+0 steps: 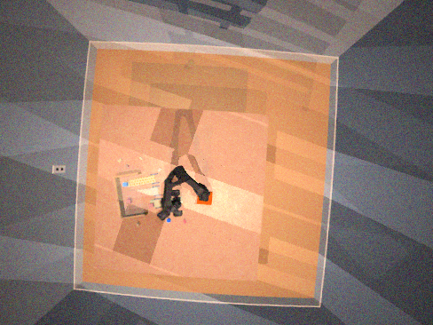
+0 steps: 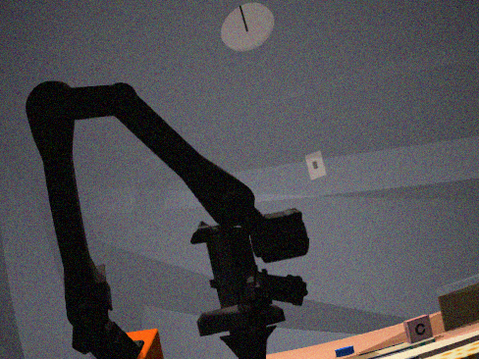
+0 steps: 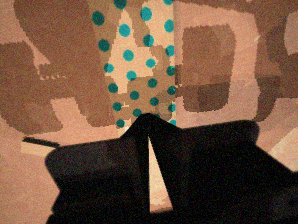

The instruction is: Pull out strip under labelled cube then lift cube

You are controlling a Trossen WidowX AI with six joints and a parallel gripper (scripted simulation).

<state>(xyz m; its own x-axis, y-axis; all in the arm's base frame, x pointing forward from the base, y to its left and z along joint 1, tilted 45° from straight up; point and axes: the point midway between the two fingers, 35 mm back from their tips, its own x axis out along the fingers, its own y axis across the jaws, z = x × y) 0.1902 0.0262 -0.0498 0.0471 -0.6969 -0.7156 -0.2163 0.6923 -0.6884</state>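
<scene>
The small blue disc lies 70 mm ahead of my gripper tip and 160 mm to the left of it.
</scene>
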